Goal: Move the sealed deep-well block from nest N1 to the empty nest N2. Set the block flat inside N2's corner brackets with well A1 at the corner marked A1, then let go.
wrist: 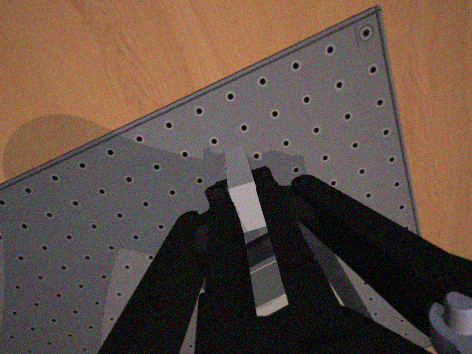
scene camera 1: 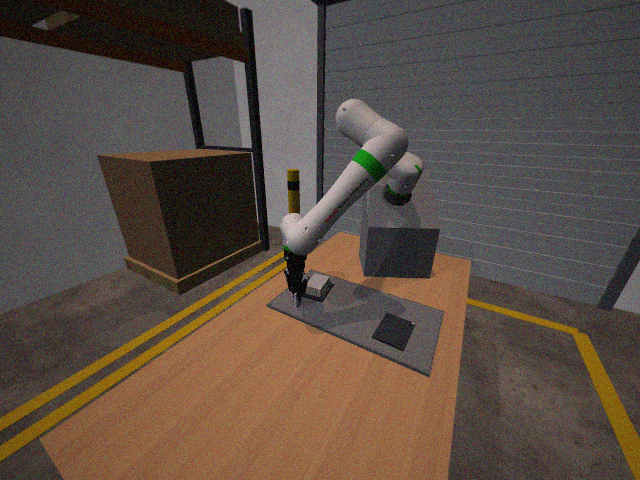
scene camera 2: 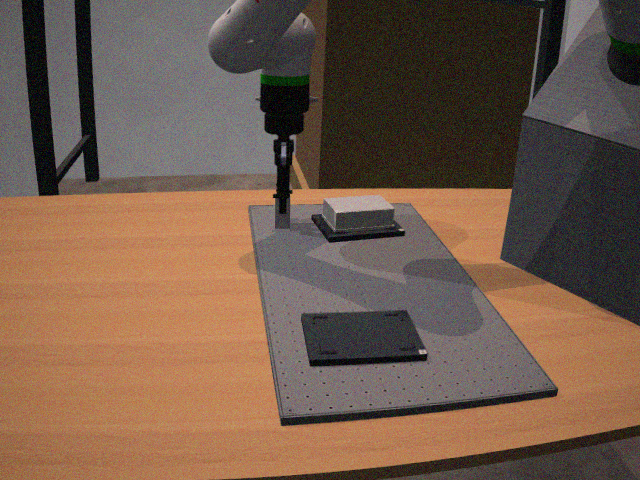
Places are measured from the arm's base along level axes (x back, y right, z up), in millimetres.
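Pixels of known places: gripper, between the fingertips: [wrist: 239, 164] [scene camera 1: 297, 306] [scene camera 2: 282, 227]; arm's base, origin of its link: [scene camera 1: 396, 194].
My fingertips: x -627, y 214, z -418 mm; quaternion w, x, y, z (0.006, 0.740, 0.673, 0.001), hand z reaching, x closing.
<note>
For each thing: its top centre in the pictures, then the offset to it from my fingertips. Level surfaces: height alone.
- pale sealed block, centre of its top: [scene camera 2: 359, 203] [scene camera 1: 317, 280] dx +153, dy -9, dz +54 mm
- dark nest N1, centre of its top: [wrist: 293, 307] [scene camera 2: 357, 221] [scene camera 1: 317, 287] dx +153, dy -9, dz +15 mm
- empty dark nest N2, centre of its top: [scene camera 2: 362, 331] [scene camera 1: 394, 328] dx +75, dy -415, dz +15 mm
- grey plate, height of its surface: dz +0 mm
- wooden table, height of its surface: dz -13 mm
The pale sealed block [scene camera 1: 317, 284] [scene camera 2: 358, 212] sits on the dark nest N1 [scene camera 1: 323, 296] [scene camera 2: 324, 229] at the far end of the grey perforated plate. The empty dark nest N2 [scene camera 1: 393, 331] [scene camera 2: 364, 336] lies at the near end in scene camera 2, with corner brackets and a small white mark at its front right corner. My gripper [scene camera 1: 296, 303] [scene camera 2: 282, 224] [wrist: 239, 164] is shut and empty. It points down, low over the plate, beside N1 on its left in scene camera 2 and apart from the block. Neither nest shows in the wrist view.
The grey plate [scene camera 1: 351, 315] [scene camera 2: 361, 384] [wrist: 280, 95] lies on the wooden table [scene camera 1: 279, 392] [scene camera 2: 129, 310] [wrist: 125, 45]. The robot's grey pedestal [scene camera 1: 398, 253] [scene camera 2: 568, 217] stands to the right of the plate in scene camera 2. A large brown box [scene camera 1: 206, 211] stands beyond the table.
</note>
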